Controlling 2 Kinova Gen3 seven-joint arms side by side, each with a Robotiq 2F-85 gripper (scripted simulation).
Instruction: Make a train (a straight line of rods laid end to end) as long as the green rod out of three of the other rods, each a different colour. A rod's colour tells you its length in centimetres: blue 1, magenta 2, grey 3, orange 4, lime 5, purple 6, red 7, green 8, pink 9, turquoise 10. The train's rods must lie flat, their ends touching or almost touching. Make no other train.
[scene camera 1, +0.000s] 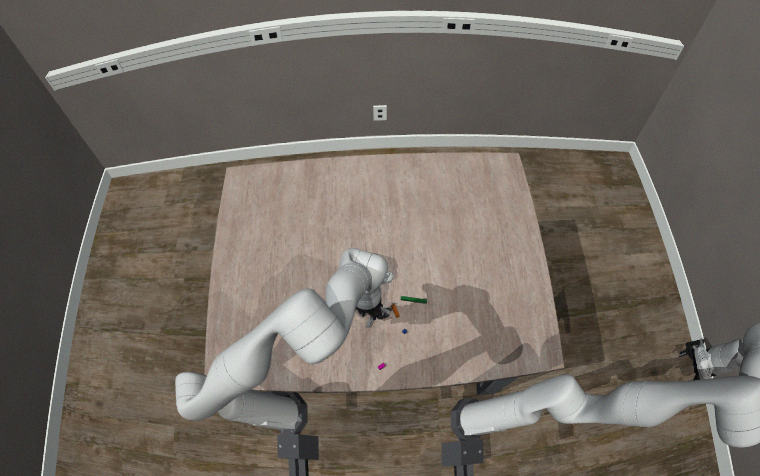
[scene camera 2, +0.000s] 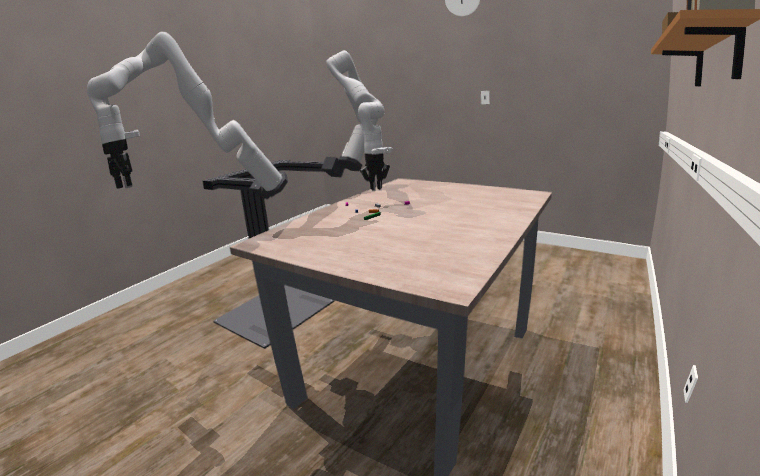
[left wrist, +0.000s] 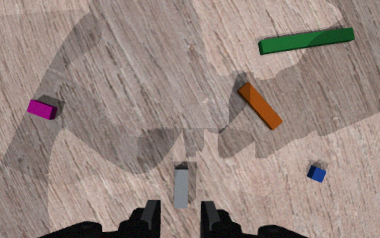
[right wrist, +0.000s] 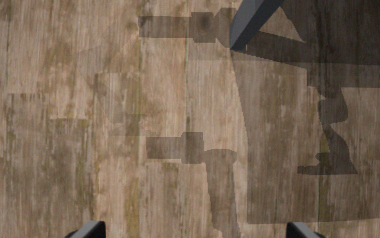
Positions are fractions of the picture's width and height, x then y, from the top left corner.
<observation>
In view: my left gripper (left wrist: 0.47, 0.91), an orange rod (left wrist: 0.65, 0.38) and a green rod (left wrist: 0.71, 0.20).
The right wrist view misses the orange rod: it is out of frame. The right wrist view misses the green rod: it is out of frame.
</observation>
